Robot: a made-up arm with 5 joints.
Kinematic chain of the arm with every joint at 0, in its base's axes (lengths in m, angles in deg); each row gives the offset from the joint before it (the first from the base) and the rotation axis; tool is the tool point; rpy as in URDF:
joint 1: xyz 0 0 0.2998 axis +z
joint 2: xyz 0 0 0 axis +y
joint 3: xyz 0.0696 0 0.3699 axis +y
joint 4: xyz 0.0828 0 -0.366 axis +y
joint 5: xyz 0.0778 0 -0.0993 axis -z
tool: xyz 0 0 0 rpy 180 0 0
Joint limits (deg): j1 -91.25..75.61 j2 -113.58..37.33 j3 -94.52..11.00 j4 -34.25..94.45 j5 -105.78..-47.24
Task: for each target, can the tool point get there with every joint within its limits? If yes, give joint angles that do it. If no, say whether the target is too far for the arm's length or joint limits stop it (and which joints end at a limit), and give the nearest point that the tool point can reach.
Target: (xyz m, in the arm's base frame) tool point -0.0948 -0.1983 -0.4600
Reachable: no: joint limits stop it (at a limit: joint 1, joint 2) | nearest point -0.0052 -0.2404 0.0519 | short by 0.521 m
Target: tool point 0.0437 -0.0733 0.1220
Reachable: yes | joints -59.17 25.68 0.92 33.78 -51.90
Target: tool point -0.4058 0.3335 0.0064
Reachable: no: joint limits stop it (at a limit: joint 1, joint 2) | nearest point 0.0564 0.2200 0.0531 | short by 0.478 m
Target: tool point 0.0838 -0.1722 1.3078
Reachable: no: too far | nearest point 0.0629 -0.1293 1.0564 | short by 0.256 m
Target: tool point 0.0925 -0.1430 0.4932
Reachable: yes | joints -57.10 -70.37 -2.15 4.71 -58.36
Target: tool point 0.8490 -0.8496 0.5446
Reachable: no: too far | nearest point 0.5334 -0.5338 0.4536 | short by 0.456 m
